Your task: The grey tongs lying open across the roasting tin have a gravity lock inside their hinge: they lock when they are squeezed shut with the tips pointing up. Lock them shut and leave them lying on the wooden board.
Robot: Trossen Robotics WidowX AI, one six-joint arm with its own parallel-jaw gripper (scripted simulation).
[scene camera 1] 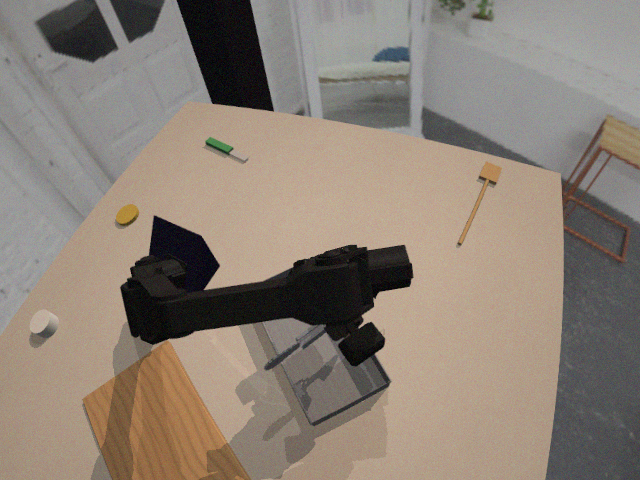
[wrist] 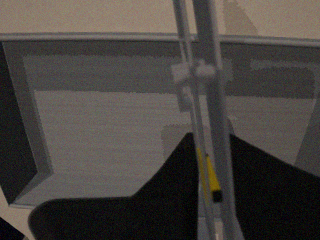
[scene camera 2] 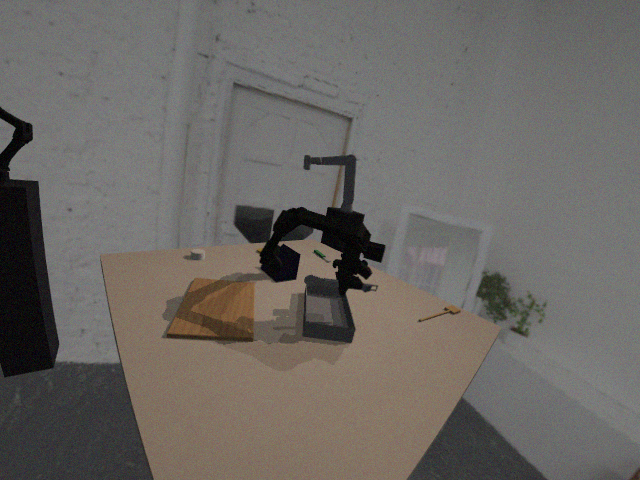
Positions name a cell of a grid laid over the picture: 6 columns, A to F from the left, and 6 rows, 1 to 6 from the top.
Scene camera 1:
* gripper: D5
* grey roasting tin: D5
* wooden board: B6
